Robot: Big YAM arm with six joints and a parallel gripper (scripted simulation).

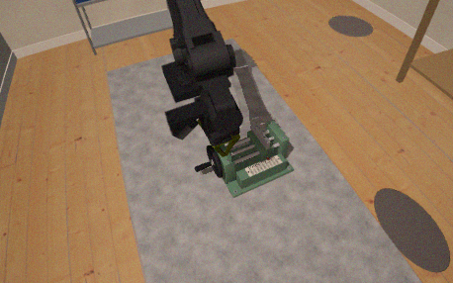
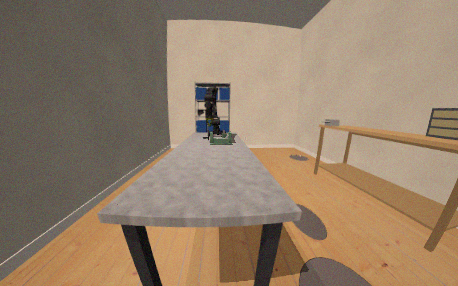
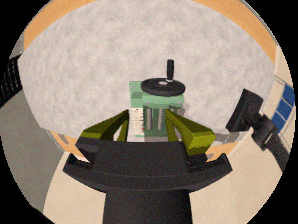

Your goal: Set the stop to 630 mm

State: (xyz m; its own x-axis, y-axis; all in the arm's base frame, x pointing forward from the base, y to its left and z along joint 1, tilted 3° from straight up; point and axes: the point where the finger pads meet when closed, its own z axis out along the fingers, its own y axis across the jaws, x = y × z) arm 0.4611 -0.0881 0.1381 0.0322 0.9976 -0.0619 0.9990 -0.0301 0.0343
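My gripper is now 12 cm above the black handwheel, 5 cm past it and 3 cm to the left of it. Round my hand: grey stop block (13 cm to the left, 8 cm below, 2 cm behind).
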